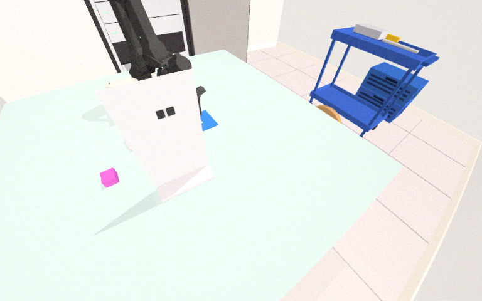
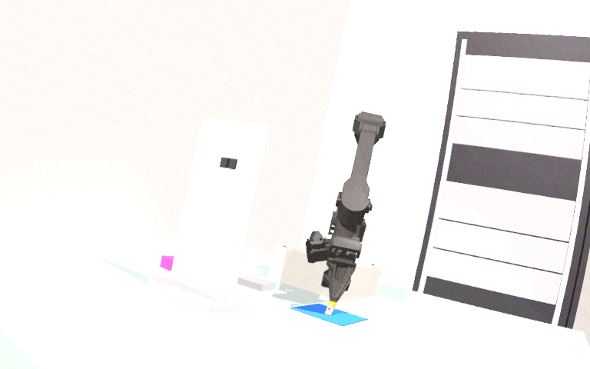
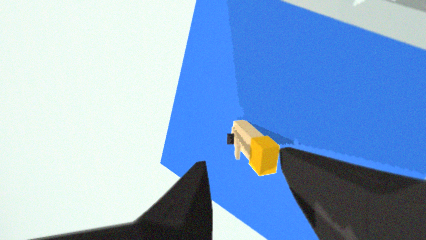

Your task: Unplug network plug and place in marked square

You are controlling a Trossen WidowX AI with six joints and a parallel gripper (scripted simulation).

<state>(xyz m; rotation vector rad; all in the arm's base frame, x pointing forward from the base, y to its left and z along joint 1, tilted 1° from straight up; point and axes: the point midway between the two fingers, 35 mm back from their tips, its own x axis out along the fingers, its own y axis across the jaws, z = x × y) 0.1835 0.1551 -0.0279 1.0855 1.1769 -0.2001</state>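
The network plug lies 1 cm below my gripper tip. From my gripper tip the other things lie so: blue marked square 3 cm below; white upright panel 25 cm ahead, 12 cm above, 10 cm to the right.
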